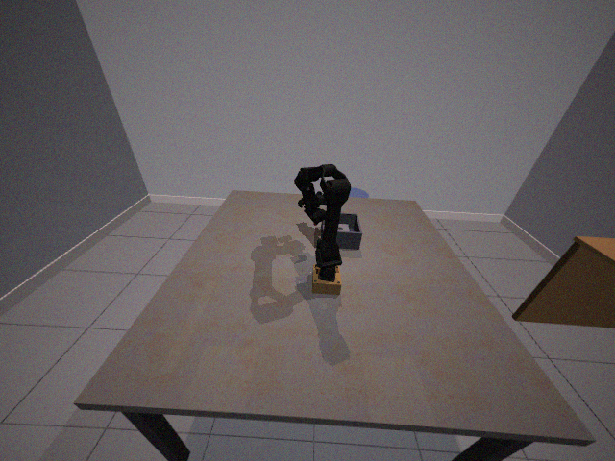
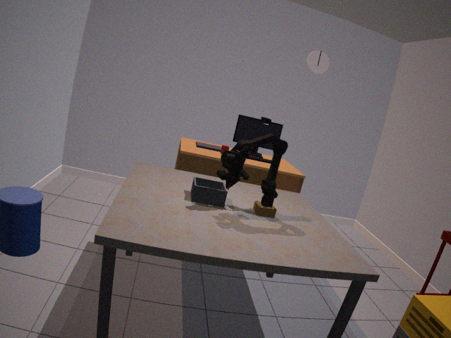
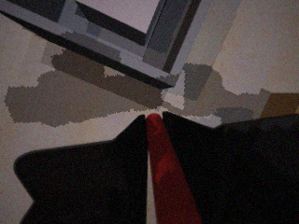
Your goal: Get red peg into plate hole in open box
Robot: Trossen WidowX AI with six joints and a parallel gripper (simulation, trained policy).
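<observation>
Right now my gripper tip is 110 mm to the left of the light plate, 100 mm short of it and 80 mm above it. Also, from my gripper tip: grey box (110 mm to the right, 100 mm below, 100 mm ahead); red peg (30 mm above, 10 mm to the left, 10 mm behind).
</observation>
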